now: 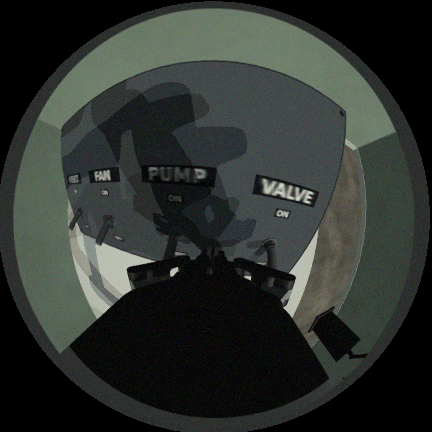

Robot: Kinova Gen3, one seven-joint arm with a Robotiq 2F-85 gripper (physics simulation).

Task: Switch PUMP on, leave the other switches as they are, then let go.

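Places are measured from the arm's base along level axes (x back, y right, z up), in millimetres.
Pixels of known places: gripper, between the fingertips: (212, 253).
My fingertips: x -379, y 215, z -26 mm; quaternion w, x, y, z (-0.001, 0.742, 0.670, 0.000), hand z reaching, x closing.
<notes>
Ahead of a thing's pixels: the offset from my fingertips to its middle. "*": to the spot under its first point. Level surfaces: height alone.
The dark grey switch panel (290, 115) carries a PUMP label @[dx -95, dy -30, dz +41 mm] (177, 175) with a small ON mark below it. The PUMP switch @[* dx -20, dy -44, dz +29 mm] (171, 245) is in shadow; its lever points down, and its base is hard to make out. My gripper (212, 253) is shut with nothing between its fingers. Its fingertips are in front of the panel, between the PUMP and VALVE switches, to the right of the PUMP lever. Whether they touch anything cannot be told. The VALVE switch @[* dx +1, dy +70, dz +27 mm] (271, 255), the FAN switch @[* dx -38, dy -159, dz +28 mm] (104, 231) and the VENT switch @[* dx -63, dy -275, dz +24 mm] (76, 219) also have levers pointing down.
The VALVE lever stands close to the right of my fingers, and the FAN lever is farther off to the left. A pale surface @[dz -87 mm] (105, 265) shows below the panel, and a brown surface (342, 230) lies to the right. A dark box-like object (336, 336) is at the lower right.
</notes>
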